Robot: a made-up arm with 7 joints. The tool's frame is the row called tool.
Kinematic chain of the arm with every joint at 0, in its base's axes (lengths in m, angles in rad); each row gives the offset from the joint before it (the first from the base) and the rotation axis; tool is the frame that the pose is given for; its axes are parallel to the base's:
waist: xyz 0 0 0 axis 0 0.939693 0.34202
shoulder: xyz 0 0 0 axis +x
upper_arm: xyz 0 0 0 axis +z
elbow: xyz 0.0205 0 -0.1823 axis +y
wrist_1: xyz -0.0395 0 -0.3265 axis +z
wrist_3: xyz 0 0 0 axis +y
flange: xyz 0 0 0 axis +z
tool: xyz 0 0 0
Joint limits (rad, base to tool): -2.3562..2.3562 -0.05..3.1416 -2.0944..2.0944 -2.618..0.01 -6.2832..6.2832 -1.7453..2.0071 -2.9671..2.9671
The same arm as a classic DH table. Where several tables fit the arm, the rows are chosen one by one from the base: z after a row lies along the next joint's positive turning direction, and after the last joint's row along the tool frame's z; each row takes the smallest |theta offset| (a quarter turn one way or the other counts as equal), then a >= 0, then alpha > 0; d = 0 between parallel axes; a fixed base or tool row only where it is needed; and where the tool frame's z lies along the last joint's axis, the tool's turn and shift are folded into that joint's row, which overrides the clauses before.
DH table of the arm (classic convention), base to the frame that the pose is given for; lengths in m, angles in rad. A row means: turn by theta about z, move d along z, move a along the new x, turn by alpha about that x. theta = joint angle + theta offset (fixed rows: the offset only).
base (fixed): a 0  alpha -1.2218  d 0  theta_offset 0
waist: a 0  alpha 1.5708  d 0  theta_offset 1.5708
shoulder: a 0  alpha -1.5708  d 0  theta_offset 1.2218
upper_arm: a 0.0205  alpha -1.5708  d -0.1823  theta_offset -1.5708
elbow: a -0.0395  alpha 1.5708  d 0  theta_offset 0
wrist_1: a 0  alpha -1.5708  d -0.3265  theta_offset 0
wrist_3: a 0  alpha 1.5708  d 0  theta_offset 0
flange: a 0  alpha 0  d 0  theta_offset 0
Joint limits (rad, base to tool): -2.3562..2.3562 -0.05..3.1416 -2.0944..2.0944 -2.618..0.01 -6.2832..6.2832 -1.7453..2.0071 -2.9671..2.9671

